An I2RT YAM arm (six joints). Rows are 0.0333 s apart.
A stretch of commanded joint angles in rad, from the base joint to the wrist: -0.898 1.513 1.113 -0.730 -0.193 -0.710; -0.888 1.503 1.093 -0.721 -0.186 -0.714; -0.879 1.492 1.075 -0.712 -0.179 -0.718; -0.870 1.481 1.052 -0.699 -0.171 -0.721; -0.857 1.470 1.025 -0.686 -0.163 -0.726; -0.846 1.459 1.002 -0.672 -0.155 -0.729; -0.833 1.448 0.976 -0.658 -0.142 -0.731; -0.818 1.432 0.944 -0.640 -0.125 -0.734; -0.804 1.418 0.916 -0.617 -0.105 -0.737; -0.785 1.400 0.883 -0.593 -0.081 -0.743
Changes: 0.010 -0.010 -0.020 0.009 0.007 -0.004; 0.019 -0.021 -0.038 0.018 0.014 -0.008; 0.028 -0.032 -0.061 0.031 0.022 -0.011; 0.041 -0.043 -0.088 0.044 0.030 -0.016; 0.052 -0.054 -0.111 0.058 0.038 -0.019; 0.065 -0.065 -0.137 0.072 0.051 -0.021; 0.080 -0.081 -0.169 0.090 0.068 -0.024; 0.094 -0.095 -0.197 0.113 0.088 -0.027; 0.113 -0.113 -0.230 0.137 0.112 -0.033
